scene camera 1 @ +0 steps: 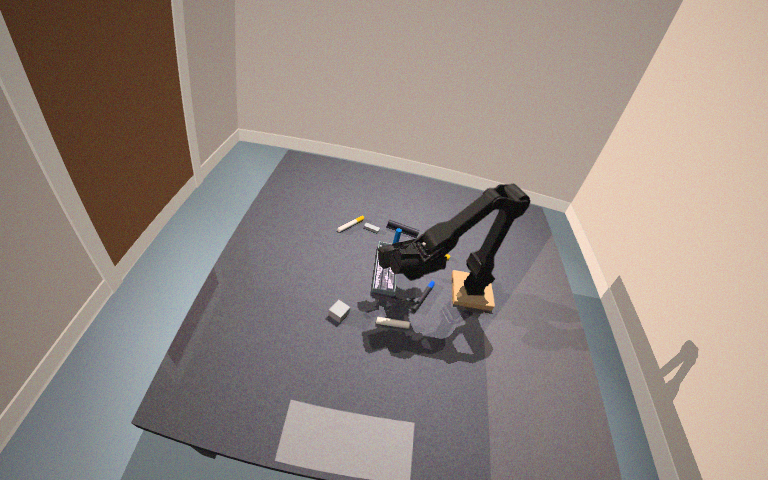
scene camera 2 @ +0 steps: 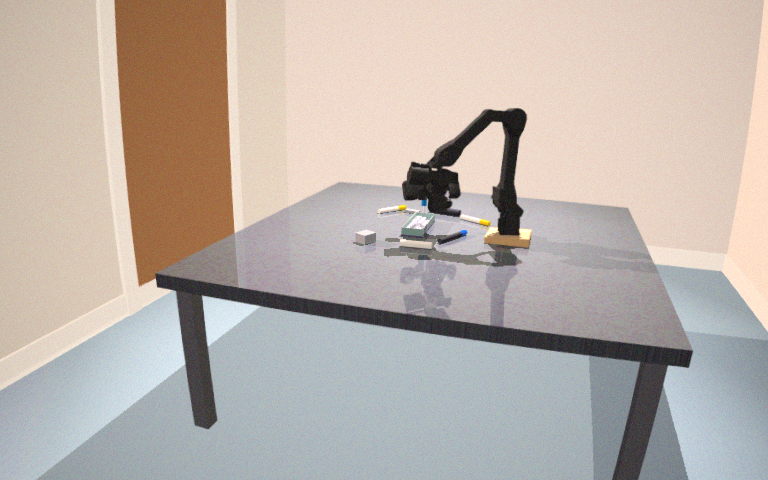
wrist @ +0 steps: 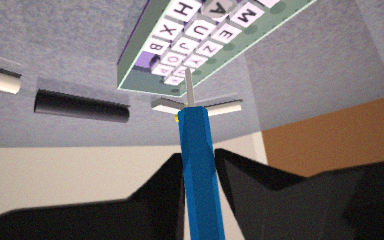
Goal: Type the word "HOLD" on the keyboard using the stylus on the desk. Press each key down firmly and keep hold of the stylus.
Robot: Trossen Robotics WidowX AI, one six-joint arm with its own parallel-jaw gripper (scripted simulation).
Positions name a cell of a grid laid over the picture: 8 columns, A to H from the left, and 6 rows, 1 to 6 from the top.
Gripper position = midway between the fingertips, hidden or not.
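Visible: my gripper (scene camera 2: E3). From the wrist: gripper (wrist: E4), dark bar (wrist: A3).
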